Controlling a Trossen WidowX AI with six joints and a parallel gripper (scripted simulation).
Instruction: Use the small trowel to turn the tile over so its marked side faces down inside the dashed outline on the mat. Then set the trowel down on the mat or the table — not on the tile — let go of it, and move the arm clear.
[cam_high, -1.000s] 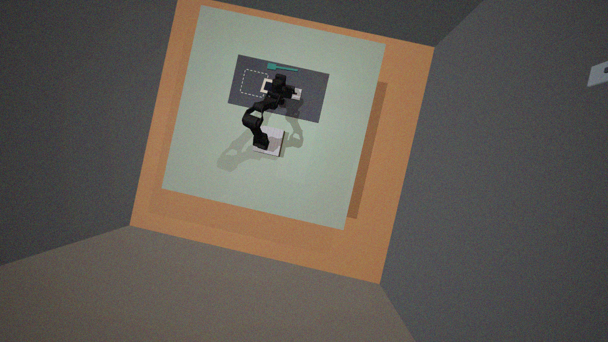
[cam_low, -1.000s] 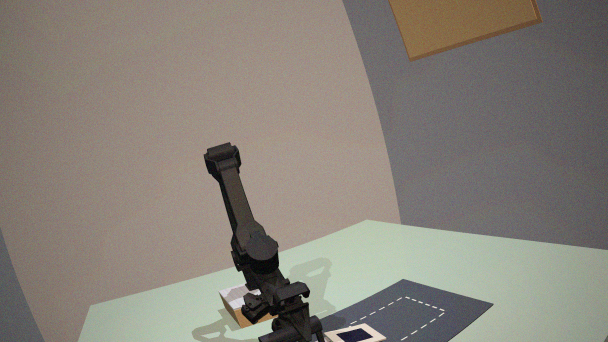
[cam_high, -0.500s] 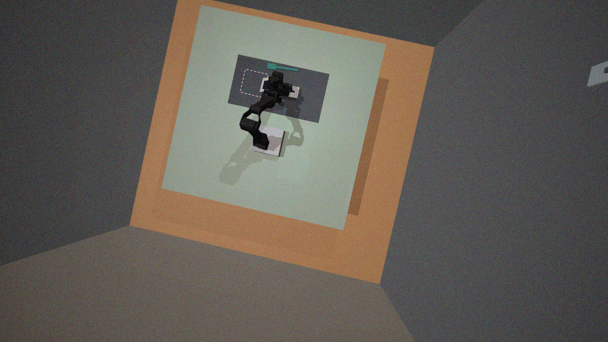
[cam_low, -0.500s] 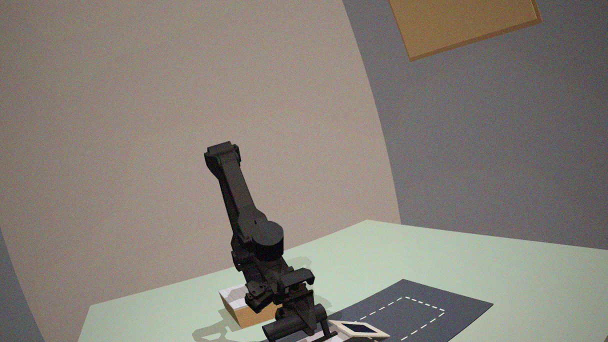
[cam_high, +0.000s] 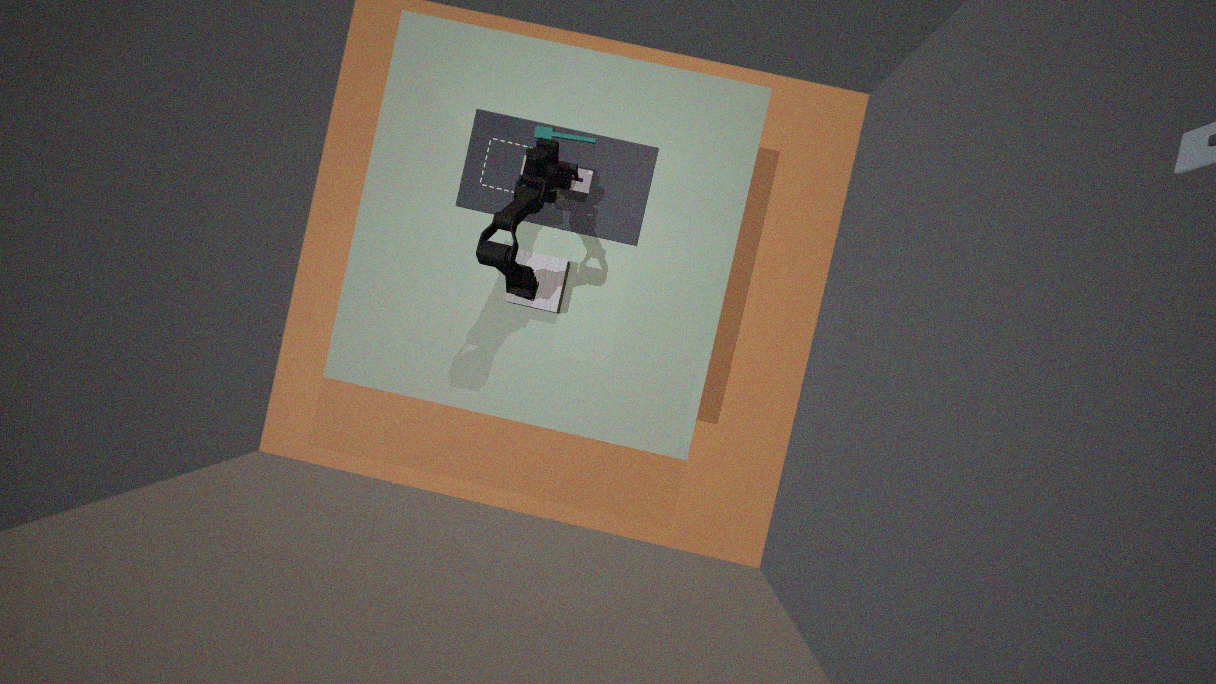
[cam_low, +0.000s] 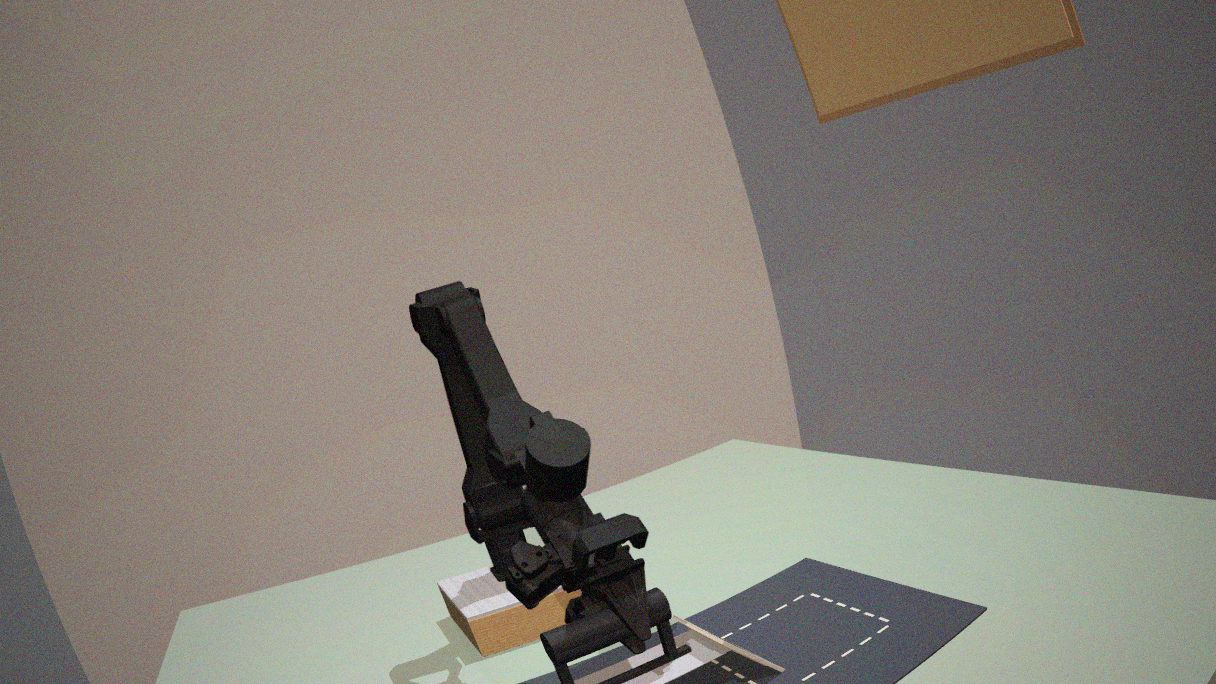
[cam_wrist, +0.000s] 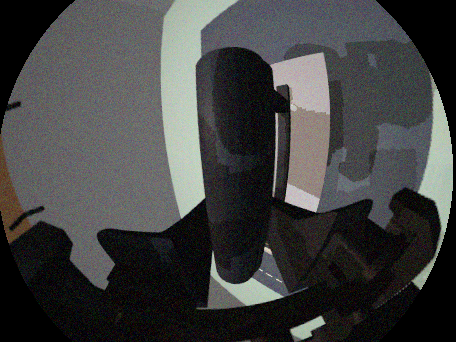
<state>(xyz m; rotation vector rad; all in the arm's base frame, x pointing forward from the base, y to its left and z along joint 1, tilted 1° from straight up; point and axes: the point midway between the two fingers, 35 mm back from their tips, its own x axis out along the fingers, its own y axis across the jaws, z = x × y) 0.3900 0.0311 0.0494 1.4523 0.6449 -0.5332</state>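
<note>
Now: the tile 3 cm behind my gripper tip, 9 cm to the left of it and 6 cm below it. The rest, counted from my gripper tip: dark mat: 2 cm behind, 11 cm below; teal trowel: 12 cm ahead, 4 cm to the left, 9 cm below.
</note>
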